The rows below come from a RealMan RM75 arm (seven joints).
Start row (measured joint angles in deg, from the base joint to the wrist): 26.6 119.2 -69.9 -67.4 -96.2 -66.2 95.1
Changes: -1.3 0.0 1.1 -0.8 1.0 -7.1 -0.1; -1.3 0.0 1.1 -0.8 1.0 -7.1 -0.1; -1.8 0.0 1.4 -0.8 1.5 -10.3 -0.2; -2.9 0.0 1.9 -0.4 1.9 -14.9 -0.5; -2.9 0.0 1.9 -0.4 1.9 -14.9 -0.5; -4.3 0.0 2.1 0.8 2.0 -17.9 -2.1; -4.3 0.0 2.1 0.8 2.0 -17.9 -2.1; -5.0 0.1 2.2 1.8 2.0 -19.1 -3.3; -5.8 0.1 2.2 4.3 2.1 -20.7 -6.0; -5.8 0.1 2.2 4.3 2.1 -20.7 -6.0; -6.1 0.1 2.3 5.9 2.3 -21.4 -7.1; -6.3 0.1 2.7 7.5 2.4 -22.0 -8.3; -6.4 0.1 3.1 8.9 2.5 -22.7 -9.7; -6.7 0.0 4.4 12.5 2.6 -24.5 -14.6; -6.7 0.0 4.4 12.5 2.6 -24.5 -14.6; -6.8 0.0 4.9 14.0 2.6 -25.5 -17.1; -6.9 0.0 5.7 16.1 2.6 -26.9 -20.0; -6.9 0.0 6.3 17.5 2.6 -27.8 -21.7; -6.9 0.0 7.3 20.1 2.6 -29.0 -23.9
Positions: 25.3 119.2 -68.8 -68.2 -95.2 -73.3 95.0; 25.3 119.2 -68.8 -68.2 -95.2 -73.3 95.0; 24.8 119.2 -68.5 -68.2 -94.7 -76.5 94.9; 23.7 119.2 -68.0 -67.8 -94.3 -81.1 94.6; 23.7 119.2 -68.0 -67.8 -94.3 -81.1 94.6; 22.3 119.2 -67.8 -66.6 -94.2 -84.1 93.0; 22.3 119.2 -67.8 -66.6 -94.2 -84.1 93.0; 21.6 119.3 -67.7 -65.6 -94.2 -85.3 91.8; 20.8 119.3 -67.7 -63.1 -94.1 -86.9 89.1; 20.8 119.3 -67.7 -63.1 -94.1 -86.9 89.1; 20.5 119.3 -67.6 -61.5 -93.9 -87.6 88.0; 20.3 119.3 -67.2 -59.9 -93.8 -88.2 86.8; 20.2 119.3 -66.8 -58.5 -93.7 -88.9 85.4; 19.9 119.2 -65.5 -54.9 -93.6 -90.7 80.5; 19.9 119.2 -65.5 -54.9 -93.6 -90.7 80.5; 19.8 119.2 -65.0 -53.4 -93.6 -91.7 78.0; 19.7 119.2 -64.2 -51.3 -93.6 -93.1 75.1; 19.7 119.2 -63.6 -49.9 -93.6 -94.0 73.4; 19.7 119.2 -62.6 -47.3 -93.6 -95.2 71.2
